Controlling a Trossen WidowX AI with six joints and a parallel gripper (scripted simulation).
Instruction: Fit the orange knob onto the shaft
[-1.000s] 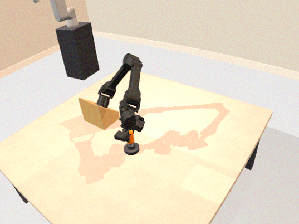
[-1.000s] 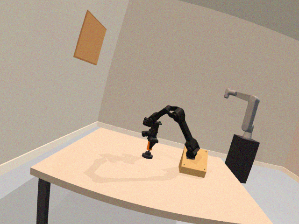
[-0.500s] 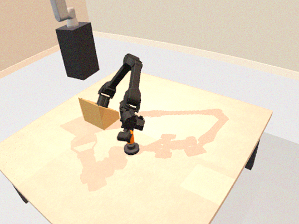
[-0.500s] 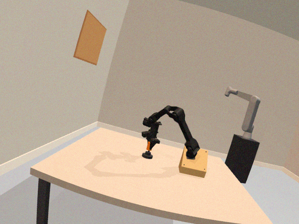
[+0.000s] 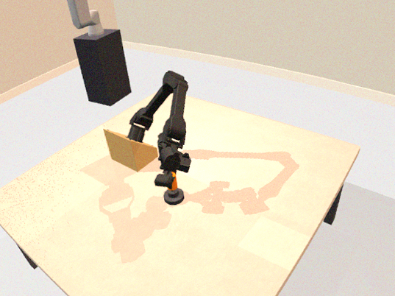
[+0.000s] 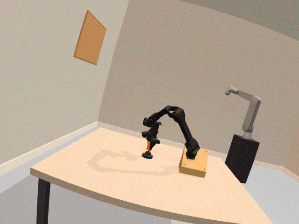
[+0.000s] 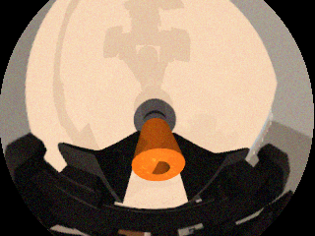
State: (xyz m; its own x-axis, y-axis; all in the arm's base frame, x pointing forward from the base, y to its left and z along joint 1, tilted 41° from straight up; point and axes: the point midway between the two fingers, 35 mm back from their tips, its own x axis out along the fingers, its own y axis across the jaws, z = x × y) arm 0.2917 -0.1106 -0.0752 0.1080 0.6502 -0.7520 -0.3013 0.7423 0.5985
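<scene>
The orange knob is 2 cm above my gripper tip. From my gripper tip the other things lie so: dark round pedestal 4 cm below.
</scene>
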